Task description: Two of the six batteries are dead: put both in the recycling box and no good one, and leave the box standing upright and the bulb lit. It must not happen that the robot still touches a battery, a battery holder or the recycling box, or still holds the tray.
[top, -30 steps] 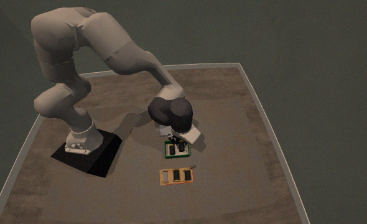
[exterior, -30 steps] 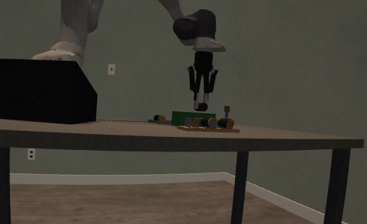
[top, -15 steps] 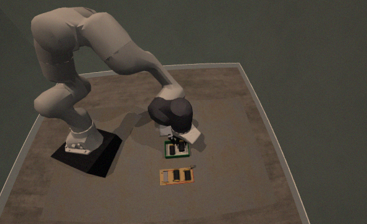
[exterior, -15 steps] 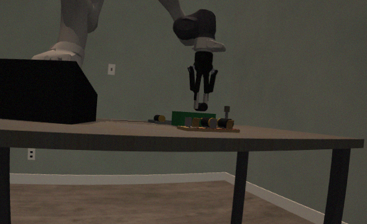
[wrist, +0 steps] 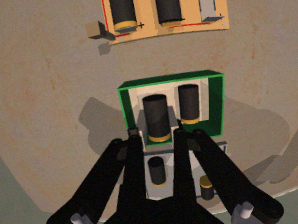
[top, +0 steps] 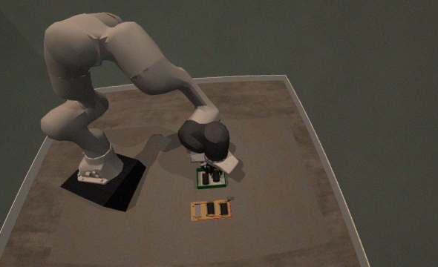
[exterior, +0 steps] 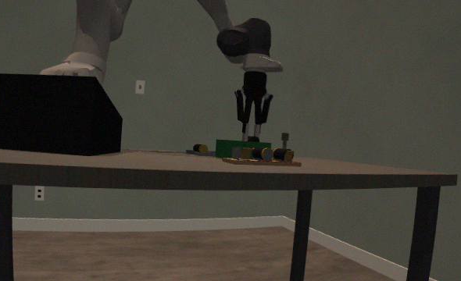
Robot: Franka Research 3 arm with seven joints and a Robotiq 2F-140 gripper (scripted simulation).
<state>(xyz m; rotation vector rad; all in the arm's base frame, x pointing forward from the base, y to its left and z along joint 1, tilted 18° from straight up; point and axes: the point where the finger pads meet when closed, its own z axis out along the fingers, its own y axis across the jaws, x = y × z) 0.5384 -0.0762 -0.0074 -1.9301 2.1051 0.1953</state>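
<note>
The green recycling box is 3 cm behind my hand and 7 cm below it. Round my hand: holder: 5 cm behind, 16 cm to the right, 8 cm below; bulb: 4 cm ahead, 13 cm to the right; grey tray: 3 cm behind, 20 cm to the left, 8 cm below.
</note>
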